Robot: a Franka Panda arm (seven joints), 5 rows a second.
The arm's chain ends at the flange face. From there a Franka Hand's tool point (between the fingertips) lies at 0.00 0.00 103.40 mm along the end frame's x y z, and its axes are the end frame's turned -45 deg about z.
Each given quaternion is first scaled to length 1.
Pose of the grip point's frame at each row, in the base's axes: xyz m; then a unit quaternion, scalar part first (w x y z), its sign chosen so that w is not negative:
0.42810, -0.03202, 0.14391, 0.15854, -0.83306, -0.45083, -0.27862
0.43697, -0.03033, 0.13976, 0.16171, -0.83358, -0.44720, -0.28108
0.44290, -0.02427, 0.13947, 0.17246, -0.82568, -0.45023, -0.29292
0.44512, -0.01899, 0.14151, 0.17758, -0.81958, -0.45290, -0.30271
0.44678, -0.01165, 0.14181, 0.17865, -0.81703, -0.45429, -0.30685
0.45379, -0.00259, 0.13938, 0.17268, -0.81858, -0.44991, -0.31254
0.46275, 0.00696, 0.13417, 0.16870, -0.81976, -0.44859, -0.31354
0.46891, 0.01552, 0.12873, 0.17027, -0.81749, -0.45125, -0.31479
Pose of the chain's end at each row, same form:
0.39488, -0.08531, 0.22606, 0.25310, -0.94217, -0.09771, -0.19674
0.40347, -0.08420, 0.22141, 0.25697, -0.94126, -0.09416, -0.19780
0.40894, -0.08099, 0.21898, 0.27143, -0.93512, -0.09998, -0.20463
0.41045, -0.07744, 0.21944, 0.27990, -0.93051, -0.10479, -0.21171
0.41172, -0.07066, 0.21914, 0.28248, -0.92869, -0.10705, -0.21513
0.41695, -0.06090, 0.21641, 0.27914, -0.92845, -0.10241, -0.22267
0.42525, -0.05073, 0.21135, 0.27584, -0.92902, -0.10073, -0.22511
0.43158, -0.04264, 0.20564, 0.27777, -0.92795, -0.10406, -0.22567

